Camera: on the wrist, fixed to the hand. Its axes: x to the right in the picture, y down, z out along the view.
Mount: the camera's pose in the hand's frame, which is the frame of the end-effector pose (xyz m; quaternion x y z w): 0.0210 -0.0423 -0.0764 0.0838 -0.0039 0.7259 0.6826
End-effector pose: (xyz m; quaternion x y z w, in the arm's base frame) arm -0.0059 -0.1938 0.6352 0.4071 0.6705 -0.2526 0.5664
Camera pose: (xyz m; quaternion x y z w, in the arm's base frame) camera -0.0840 -0.1501 0.6274 0.8112 0.1388 0.1810 0.5385
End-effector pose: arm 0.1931 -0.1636 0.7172 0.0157 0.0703 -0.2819 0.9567
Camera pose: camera 0.1780 -0.2051 0.6390 0.1408 0.0092 0.4961 0.8567
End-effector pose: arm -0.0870 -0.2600 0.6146 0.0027 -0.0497 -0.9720 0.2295
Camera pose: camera -0.1225 -0.2390 0.5348 -0.0188 -0.1182 -0.4928 0.8619
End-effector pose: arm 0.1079 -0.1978 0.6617 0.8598 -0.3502 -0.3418 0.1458
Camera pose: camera 0.1928 -0.1815 0.6861 0.3436 -0.8924 -0.1015 0.2742
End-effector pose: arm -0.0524 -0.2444 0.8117 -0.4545 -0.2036 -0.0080 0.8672
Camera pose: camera -0.0151 -0.3261 0.8140 -0.3854 0.1869 0.6429 0.6350
